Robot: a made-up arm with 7 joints. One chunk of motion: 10 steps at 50 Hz.
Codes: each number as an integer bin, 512 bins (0 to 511) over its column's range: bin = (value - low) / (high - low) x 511, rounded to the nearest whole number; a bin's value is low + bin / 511 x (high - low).
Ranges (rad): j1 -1.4..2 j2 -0.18..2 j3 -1.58..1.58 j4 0..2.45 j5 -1.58..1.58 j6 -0.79..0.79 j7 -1.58..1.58
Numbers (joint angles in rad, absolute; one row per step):
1: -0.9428 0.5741 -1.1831 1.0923 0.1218 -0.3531 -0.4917
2: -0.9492 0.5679 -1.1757 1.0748 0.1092 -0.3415 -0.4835
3: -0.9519 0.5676 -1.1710 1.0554 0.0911 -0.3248 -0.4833
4: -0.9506 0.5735 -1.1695 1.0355 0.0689 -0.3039 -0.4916
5: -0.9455 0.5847 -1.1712 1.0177 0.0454 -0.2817 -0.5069
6: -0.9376 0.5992 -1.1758 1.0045 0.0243 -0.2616 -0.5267
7: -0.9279 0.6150 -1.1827 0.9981 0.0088 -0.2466 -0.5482
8: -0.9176 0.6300 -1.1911 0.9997 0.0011 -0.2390 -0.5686
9: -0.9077 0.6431 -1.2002 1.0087 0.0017 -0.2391 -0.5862
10: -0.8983 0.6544 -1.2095 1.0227 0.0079 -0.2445 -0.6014
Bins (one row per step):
1: 69 177 64 228 275 141 176
2: 68 175 65 224 273 145 177
3: 67 175 66 220 270 150 177
4: 68 177 66 216 267 157 176
5: 68 179 66 212 263 164 174
6: 69 183 65 210 259 171 170
7: 71 186 64 208 257 176 167
8: 73 190 63 209 256 178 164
9: 74 193 61 210 256 178 161
10: 75 196 60 213 257 176 158

